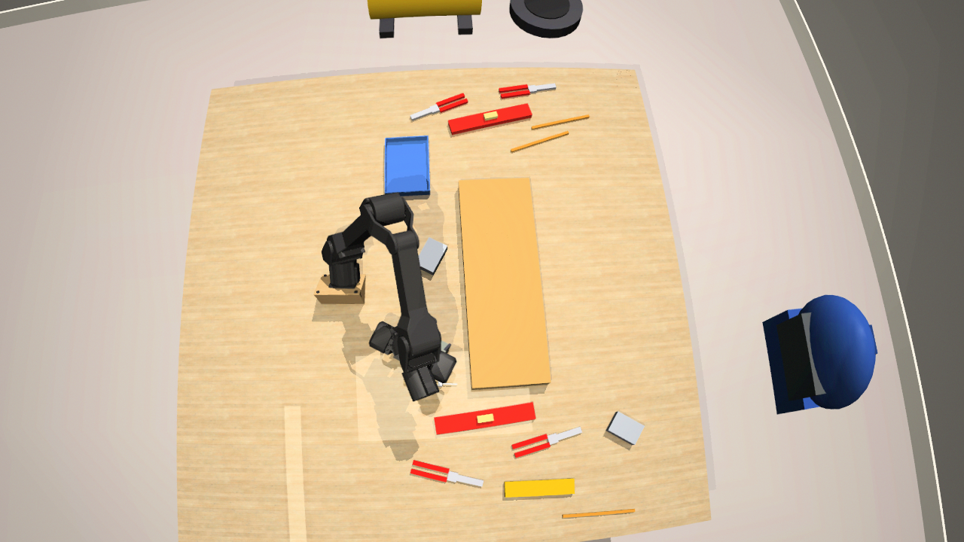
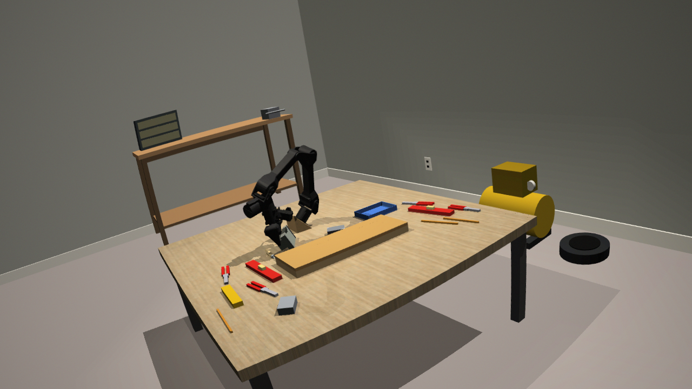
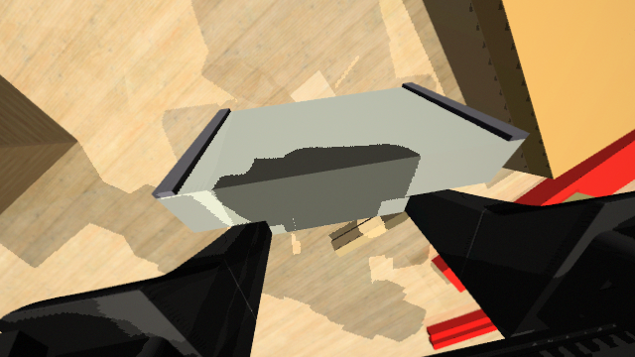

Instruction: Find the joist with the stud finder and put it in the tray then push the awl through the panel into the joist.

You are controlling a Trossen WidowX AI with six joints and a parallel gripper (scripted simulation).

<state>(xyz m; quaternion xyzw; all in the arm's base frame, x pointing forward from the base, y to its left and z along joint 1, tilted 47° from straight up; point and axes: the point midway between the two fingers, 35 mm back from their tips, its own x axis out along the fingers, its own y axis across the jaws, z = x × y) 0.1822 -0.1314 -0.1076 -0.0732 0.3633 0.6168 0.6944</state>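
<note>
Right now my gripper tip is 6 cm to the left of the awl, 5 cm short of it and 3 cm above it. Also, from my gripper tip: yellow block: 30 cm to the right, 29 cm ahead, 3 cm below; then stud finder: 1 cm to the left, 1 cm behind; then blue tray: 50 cm to the left, 6 cm behind, 2 cm below.
</note>
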